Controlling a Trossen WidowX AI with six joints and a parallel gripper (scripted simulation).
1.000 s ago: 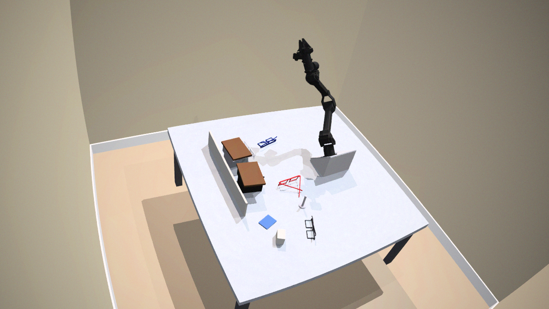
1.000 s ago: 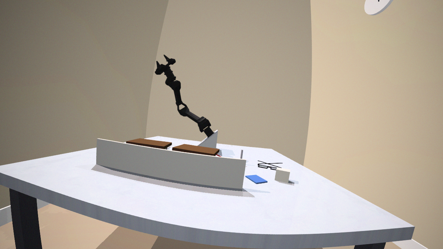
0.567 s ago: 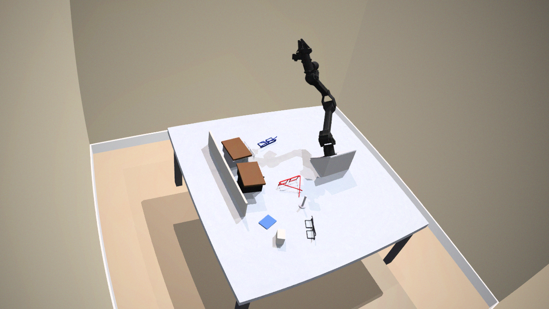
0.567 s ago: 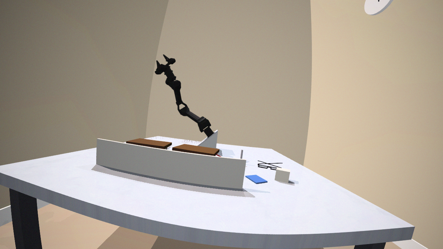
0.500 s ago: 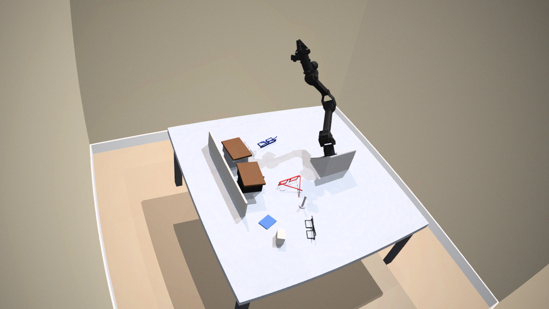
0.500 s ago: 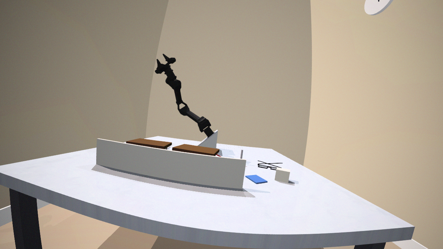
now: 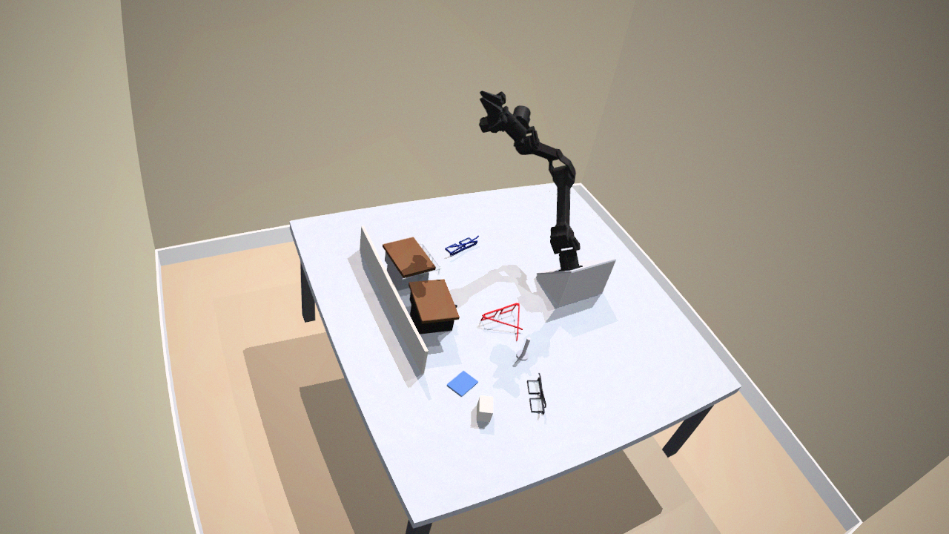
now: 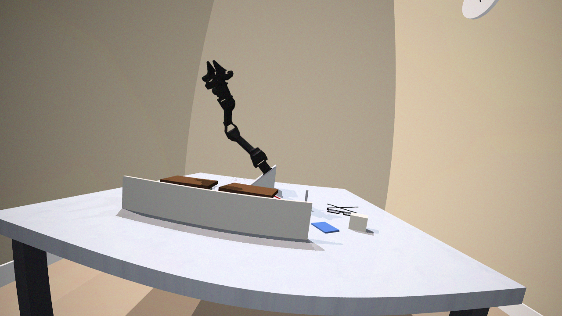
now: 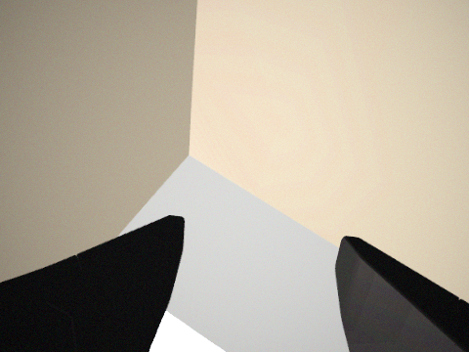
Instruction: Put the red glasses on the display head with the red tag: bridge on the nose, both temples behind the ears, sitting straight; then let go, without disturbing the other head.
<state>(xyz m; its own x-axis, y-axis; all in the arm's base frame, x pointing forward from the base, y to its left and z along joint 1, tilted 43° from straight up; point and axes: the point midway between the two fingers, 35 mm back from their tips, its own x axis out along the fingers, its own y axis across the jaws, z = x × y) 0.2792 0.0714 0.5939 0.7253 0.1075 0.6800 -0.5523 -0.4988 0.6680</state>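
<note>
Now: the grey peg stand 6 cm ahead of my gripper tip, 53 cm to the left of it and 63 cm below it. From my gripper tip the other things lie so: grey head (20 cm ahead, 6 cm to the left, 60 cm below); then long white panel (34 cm ahead, 15 cm to the left, 60 cm below); then dark head (23 cm ahead, 28 cm to the left, 60 cm below).
</note>
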